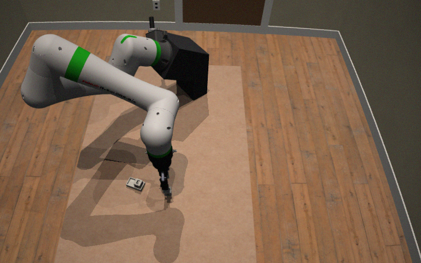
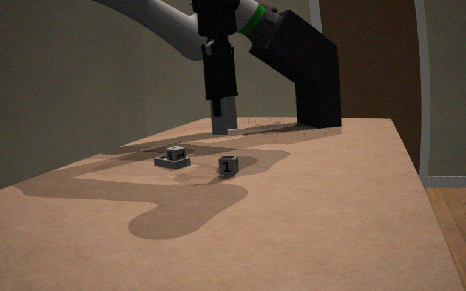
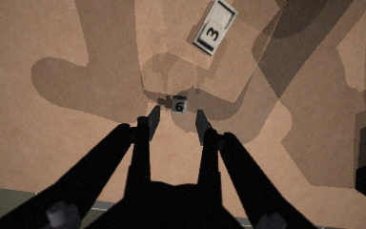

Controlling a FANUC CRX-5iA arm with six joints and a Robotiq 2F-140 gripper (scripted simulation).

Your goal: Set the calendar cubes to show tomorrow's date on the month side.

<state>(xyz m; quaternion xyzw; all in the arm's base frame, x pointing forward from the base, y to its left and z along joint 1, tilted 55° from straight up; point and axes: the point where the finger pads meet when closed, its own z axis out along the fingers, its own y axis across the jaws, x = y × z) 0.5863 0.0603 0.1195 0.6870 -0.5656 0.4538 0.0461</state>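
Now: the grey number cube 100 mm below my hand. Also, from my hand: grey calendar tray: 140 mm to the right, 100 mm below, 60 mm behind.
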